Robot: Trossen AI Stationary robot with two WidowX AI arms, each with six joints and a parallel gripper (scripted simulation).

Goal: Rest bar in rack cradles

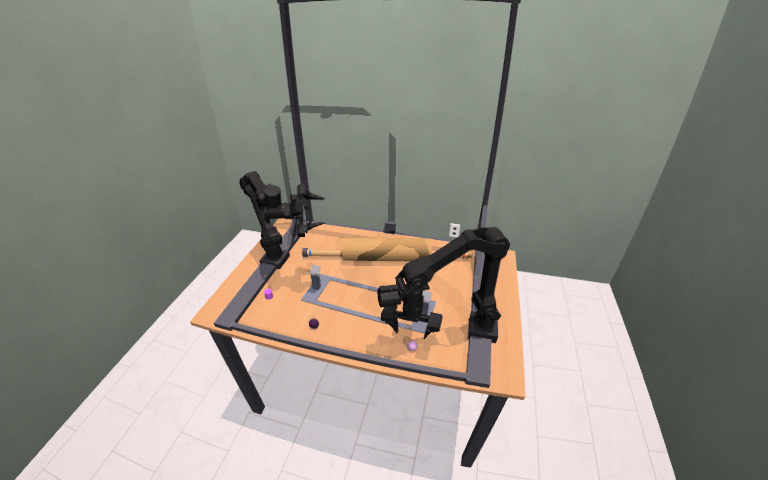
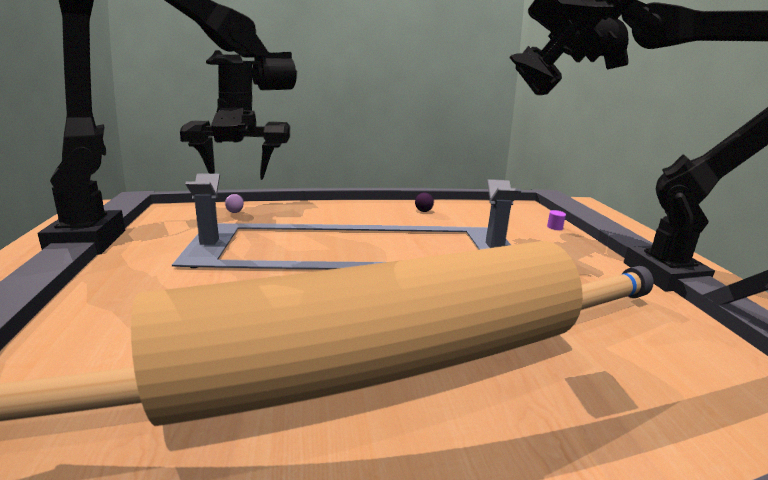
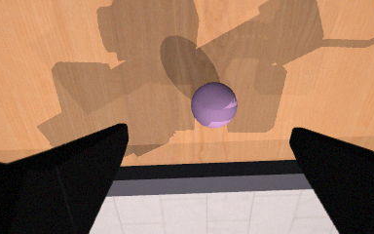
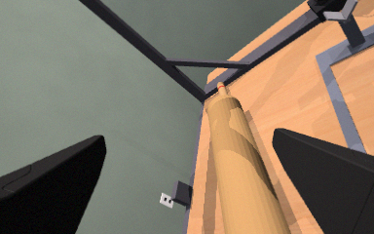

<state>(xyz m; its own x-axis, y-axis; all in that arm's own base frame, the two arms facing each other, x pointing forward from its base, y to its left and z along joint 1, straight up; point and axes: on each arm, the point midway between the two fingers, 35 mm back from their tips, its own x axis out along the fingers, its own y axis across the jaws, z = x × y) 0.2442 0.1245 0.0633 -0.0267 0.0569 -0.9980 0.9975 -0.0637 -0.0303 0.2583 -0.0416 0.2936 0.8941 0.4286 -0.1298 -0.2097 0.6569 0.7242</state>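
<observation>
Right now my left hand is 8 cm above the pink ball and 1 cm to the right of it. From my left hand the other things lie so: tan paper roll: 40 cm behind, 27 cm to the right, 5 cm below; dark purple ball: 34 cm to the right, 8 cm below, 7 cm ahead; wooden bar: 40 cm behind, 28 cm to the right, 7 cm below.
</observation>
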